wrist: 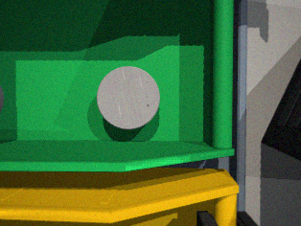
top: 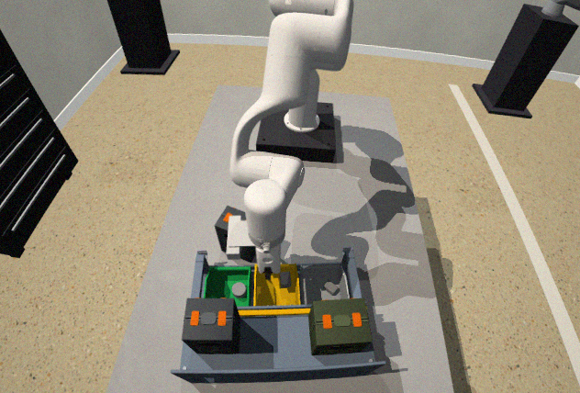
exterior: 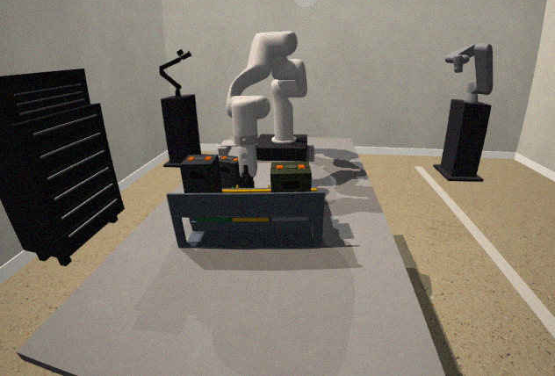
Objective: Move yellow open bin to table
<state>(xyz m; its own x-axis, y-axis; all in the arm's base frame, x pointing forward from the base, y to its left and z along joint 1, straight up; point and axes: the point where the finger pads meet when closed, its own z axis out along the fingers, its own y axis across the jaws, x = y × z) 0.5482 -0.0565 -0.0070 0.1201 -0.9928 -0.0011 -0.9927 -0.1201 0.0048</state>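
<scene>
The yellow open bin is 8 cm ahead of my hand, 3 cm to the left of it and 1 cm below it. The rest, counted from my hand: green bin (9 cm ahead, 8 cm to the right, 2 cm below); grey shelf (10 cm ahead, 3 cm to the left, 1 cm above); yellow bar (13 cm ahead, 3 cm to the left, 5 cm above).
</scene>
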